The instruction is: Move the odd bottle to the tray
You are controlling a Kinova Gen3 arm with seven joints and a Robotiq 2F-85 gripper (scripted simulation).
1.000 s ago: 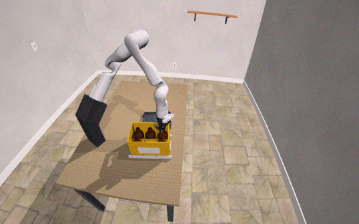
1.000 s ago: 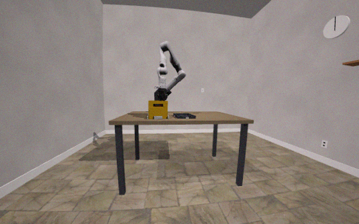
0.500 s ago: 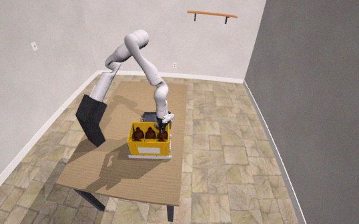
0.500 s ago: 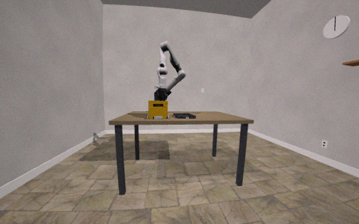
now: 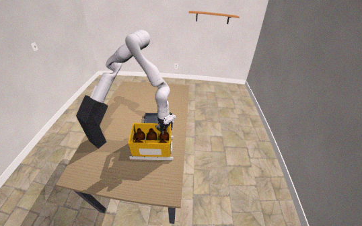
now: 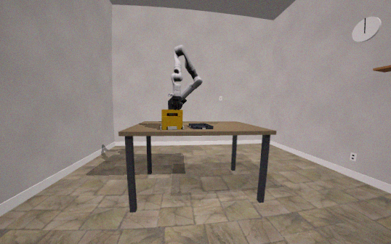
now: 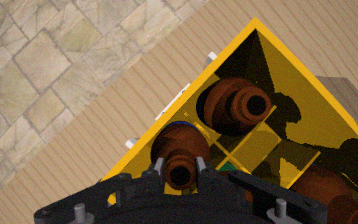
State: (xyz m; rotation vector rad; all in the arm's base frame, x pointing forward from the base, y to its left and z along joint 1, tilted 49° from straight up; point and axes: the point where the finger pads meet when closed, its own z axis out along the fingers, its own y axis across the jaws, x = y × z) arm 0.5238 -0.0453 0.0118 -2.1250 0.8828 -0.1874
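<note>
The yellow crate lies 80 mm behind my hand, 70 mm below it and 60 mm to the right of it. The rest, counted from my hand: dark grey tray 230 mm to the left, 140 mm below, 110 mm behind.
</note>
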